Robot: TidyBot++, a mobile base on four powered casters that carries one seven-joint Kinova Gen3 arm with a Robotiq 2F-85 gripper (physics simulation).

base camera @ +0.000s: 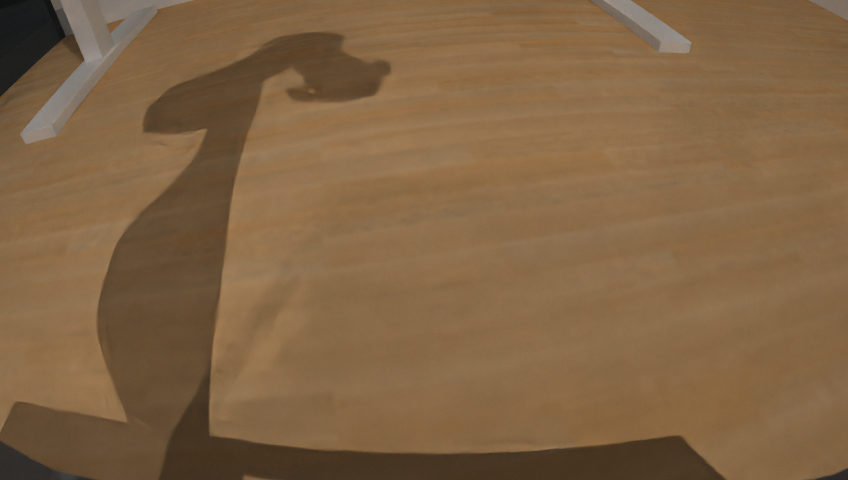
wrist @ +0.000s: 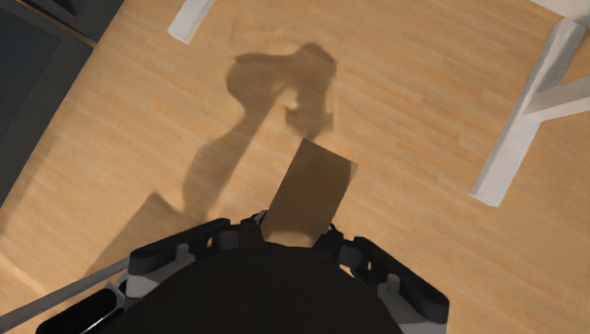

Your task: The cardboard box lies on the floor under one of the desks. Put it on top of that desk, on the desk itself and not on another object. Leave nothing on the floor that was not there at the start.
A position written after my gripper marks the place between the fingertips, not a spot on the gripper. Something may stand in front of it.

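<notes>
There is a brown cardboard box (wrist: 317, 179) that I can see, though in the base camera view the box is out of frame. And I see my own gripper (wrist: 293, 222).
</notes>
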